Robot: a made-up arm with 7 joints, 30 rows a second.
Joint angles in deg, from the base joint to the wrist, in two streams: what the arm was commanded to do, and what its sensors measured. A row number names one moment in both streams.
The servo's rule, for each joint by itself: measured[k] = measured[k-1] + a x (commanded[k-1-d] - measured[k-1]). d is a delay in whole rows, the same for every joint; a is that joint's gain. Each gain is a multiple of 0.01, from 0.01 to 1. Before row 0 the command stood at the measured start. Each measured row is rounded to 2 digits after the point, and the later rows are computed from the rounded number. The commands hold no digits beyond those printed.
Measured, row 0: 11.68 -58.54 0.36 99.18 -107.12 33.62 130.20
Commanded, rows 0 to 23: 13.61 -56.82 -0.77 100.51 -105.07 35.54 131.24; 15.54 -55.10 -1.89 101.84 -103.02 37.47 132.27; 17.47 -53.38 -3.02 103.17 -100.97 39.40 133.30; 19.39 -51.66 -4.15 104.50 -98.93 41.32 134.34; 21.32 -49.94 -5.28 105.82 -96.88 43.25 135.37; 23.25 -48.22 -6.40 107.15 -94.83 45.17 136.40; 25.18 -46.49 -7.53 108.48 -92.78 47.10 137.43; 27.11 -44.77 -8.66 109.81 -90.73 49.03 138.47; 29.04 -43.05 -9.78 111.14 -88.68 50.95 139.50; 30.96 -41.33 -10.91 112.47 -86.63 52.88 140.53; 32.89 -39.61 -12.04 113.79 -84.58 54.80 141.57; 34.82 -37.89 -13.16 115.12 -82.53 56.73 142.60; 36.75 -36.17 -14.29 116.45 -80.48 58.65 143.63; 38.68 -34.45 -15.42 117.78 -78.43 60.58 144.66; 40.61 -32.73 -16.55 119.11 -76.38 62.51 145.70; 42.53 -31.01 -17.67 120.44 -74.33 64.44 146.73; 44.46 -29.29 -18.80 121.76 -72.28 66.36 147.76; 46.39 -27.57 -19.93 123.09 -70.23 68.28 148.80; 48.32 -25.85 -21.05 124.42 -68.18 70.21 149.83; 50.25 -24.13 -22.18 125.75 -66.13 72.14 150.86; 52.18 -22.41 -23.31 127.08 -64.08 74.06 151.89; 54.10 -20.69 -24.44 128.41 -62.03 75.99 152.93; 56.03 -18.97 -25.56 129.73 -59.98 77.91 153.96; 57.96 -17.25 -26.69 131.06 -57.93 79.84 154.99
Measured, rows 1 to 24: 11.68 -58.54 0.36 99.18 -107.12 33.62 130.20; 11.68 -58.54 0.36 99.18 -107.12 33.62 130.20; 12.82 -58.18 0.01 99.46 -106.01 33.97 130.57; 14.42 -57.53 -0.58 99.96 -104.40 34.60 131.18; 16.22 -56.66 -1.34 100.63 -102.55 35.46 131.94; 18.09 -55.61 -2.21 101.44 -100.60 36.51 132.80; 20.00 -54.42 -3.16 102.36 -98.59 37.72 133.73; 21.92 -53.12 -4.16 103.37 -96.56 39.06 134.69; 23.84 -51.73 -5.20 104.44 -94.52 40.51 135.68; 25.77 -50.27 -6.27 105.57 -92.47 42.04 136.68; 27.70 -48.75 -7.36 106.74 -90.42 43.64 137.70; 29.62 -47.19 -8.46 107.94 -88.37 45.30 138.72; 31.55 -45.60 -9.57 109.17 -86.32 47.01 139.75; 33.48 -43.98 -10.68 110.42 -84.27 48.76 140.78; 35.41 -42.34 -11.80 111.69 -82.22 50.54 141.81; 37.34 -40.68 -12.92 112.97 -80.17 52.35 142.84; 39.27 -39.01 -14.05 114.26 -78.12 54.18 143.87; 41.19 -37.33 -15.17 115.56 -76.07 56.03 144.90; 43.12 -35.64 -16.30 116.86 -74.02 57.89 145.93; 45.05 -33.95 -17.43 118.17 -71.97 59.76 146.96; 46.98 -32.25 -18.55 119.48 -69.92 61.64 147.99; 48.91 -30.54 -19.68 120.80 -67.87 63.53 149.02; 50.84 -28.83 -20.81 122.12 -65.82 65.43 150.05; 52.76 -27.12 -21.94 123.44 -63.77 67.33 151.09
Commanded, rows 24 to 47: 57.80 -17.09 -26.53 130.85 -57.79 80.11 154.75; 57.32 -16.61 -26.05 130.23 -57.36 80.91 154.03; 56.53 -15.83 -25.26 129.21 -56.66 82.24 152.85; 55.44 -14.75 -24.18 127.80 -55.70 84.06 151.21; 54.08 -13.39 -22.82 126.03 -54.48 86.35 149.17; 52.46 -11.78 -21.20 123.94 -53.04 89.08 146.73; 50.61 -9.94 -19.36 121.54 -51.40 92.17 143.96; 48.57 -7.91 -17.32 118.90 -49.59 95.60 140.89; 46.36 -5.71 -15.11 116.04 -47.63 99.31 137.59; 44.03 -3.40 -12.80 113.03 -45.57 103.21 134.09; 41.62 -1.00 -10.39 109.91 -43.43 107.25 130.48; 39.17 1.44 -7.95 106.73 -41.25 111.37 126.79; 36.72 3.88 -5.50 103.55 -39.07 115.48 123.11; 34.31 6.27 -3.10 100.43 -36.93 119.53 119.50; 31.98 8.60 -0.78 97.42 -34.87 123.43 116.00; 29.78 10.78 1.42 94.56 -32.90 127.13 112.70; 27.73 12.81 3.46 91.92 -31.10 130.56 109.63; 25.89 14.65 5.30 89.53 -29.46 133.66 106.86; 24.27 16.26 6.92 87.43 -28.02 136.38 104.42; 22.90 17.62 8.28 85.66 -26.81 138.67 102.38; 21.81 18.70 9.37 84.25 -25.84 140.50 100.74; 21.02 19.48 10.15 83.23 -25.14 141.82 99.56; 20.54 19.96 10.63 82.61 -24.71 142.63 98.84; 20.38 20.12 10.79 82.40 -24.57 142.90 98.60
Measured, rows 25 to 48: 54.69 -25.41 -23.06 124.76 -61.72 69.23 152.12; 56.62 -23.70 -24.19 126.08 -59.67 71.14 153.15; 57.32 -22.31 -24.92 127.08 -58.65 72.75 153.73; 57.32 -21.11 -25.27 127.74 -57.95 74.22 153.84; 56.85 -20.00 -25.27 128.05 -57.25 75.66 153.48; 56.02 -18.90 -24.93 128.00 -56.41 77.17 152.66; 54.88 -17.74 -24.28 127.59 -55.37 78.82 151.40; 53.45 -16.49 -23.33 126.82 -54.11 80.67 149.72; 51.77 -15.11 -22.10 125.71 -52.65 82.74 147.65; 49.88 -13.60 -20.62 124.28 -51.00 85.05 145.22; 47.80 -11.94 -18.91 122.55 -49.18 87.62 142.47; 45.58 -10.15 -17.02 120.55 -47.23 90.43 139.45; 43.24 -8.23 -14.96 118.32 -45.18 93.46 136.22; 40.84 -6.20 -12.79 115.89 -43.06 96.68 132.83; 38.41 -4.08 -10.53 113.30 -40.91 100.06 129.33; 35.99 -1.91 -8.23 110.60 -38.76 103.56 125.79; 33.62 0.30 -5.92 107.83 -36.66 107.14 122.27; 31.35 2.50 -3.64 105.04 -34.63 110.74 118.82; 29.21 4.67 -1.44 102.28 -32.72 114.31 115.51; 27.25 6.77 0.65 99.60 -30.96 117.79 112.40; 25.49 8.76 2.59 97.04 -29.37 121.14 109.53; 23.96 10.62 4.35 94.65 -27.99 124.30 106.96; 22.69 12.32 5.91 92.47 -26.83 127.22 104.72; 21.70 13.82 7.22 90.53 -25.92 129.85 102.86
